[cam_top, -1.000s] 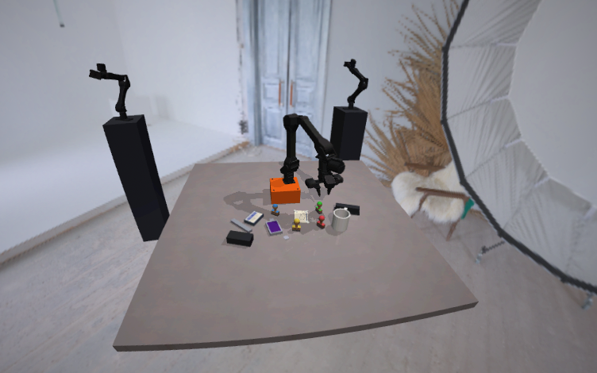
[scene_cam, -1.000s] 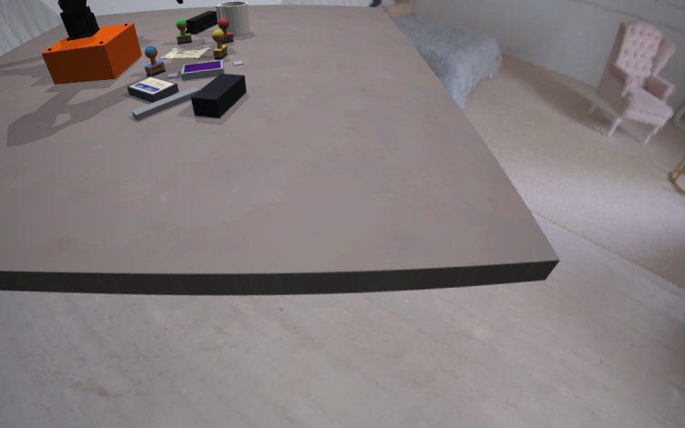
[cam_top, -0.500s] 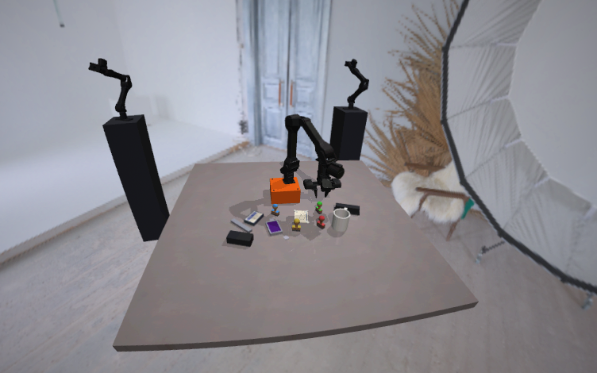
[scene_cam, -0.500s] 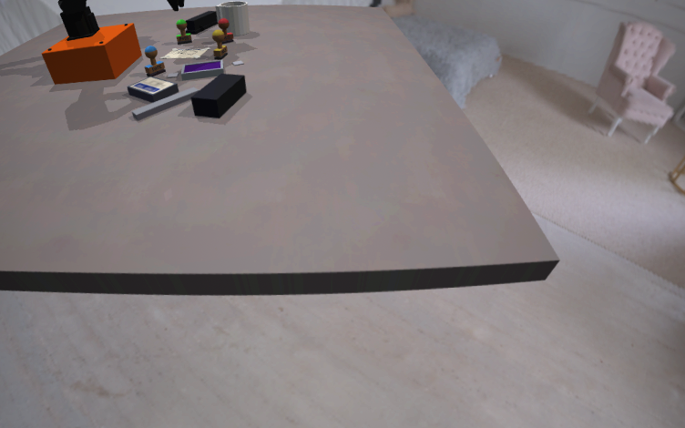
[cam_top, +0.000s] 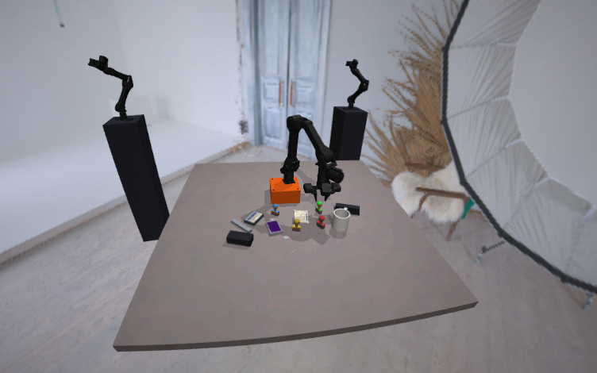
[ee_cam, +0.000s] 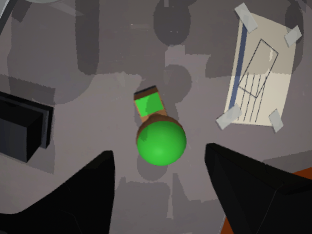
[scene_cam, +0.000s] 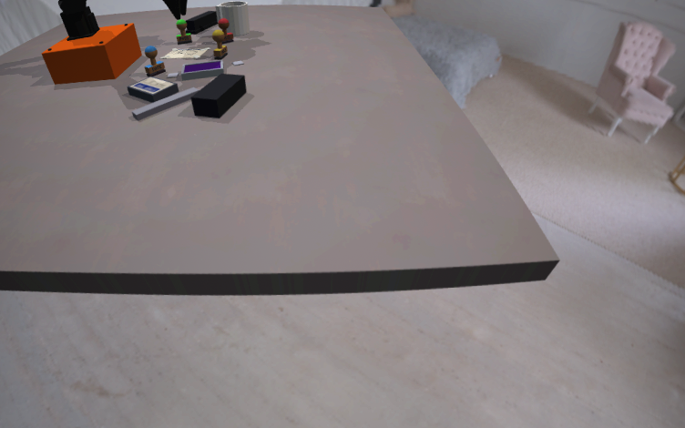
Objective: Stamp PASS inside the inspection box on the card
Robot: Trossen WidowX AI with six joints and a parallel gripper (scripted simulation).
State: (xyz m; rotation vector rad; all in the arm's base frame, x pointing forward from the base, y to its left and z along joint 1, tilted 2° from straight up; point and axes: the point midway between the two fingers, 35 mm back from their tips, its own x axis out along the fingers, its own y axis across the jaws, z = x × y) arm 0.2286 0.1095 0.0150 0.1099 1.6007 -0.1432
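My gripper tip is now 5 cm above the green-knobbed stamp. Round my gripper tip: white card: 1 cm ahead, 11 cm to the right, 7 cm below; white mug: 13 cm ahead, 6 cm to the left, 4 cm below; red-knobbed stamp: 12 cm ahead, 4 cm to the right, 5 cm below.
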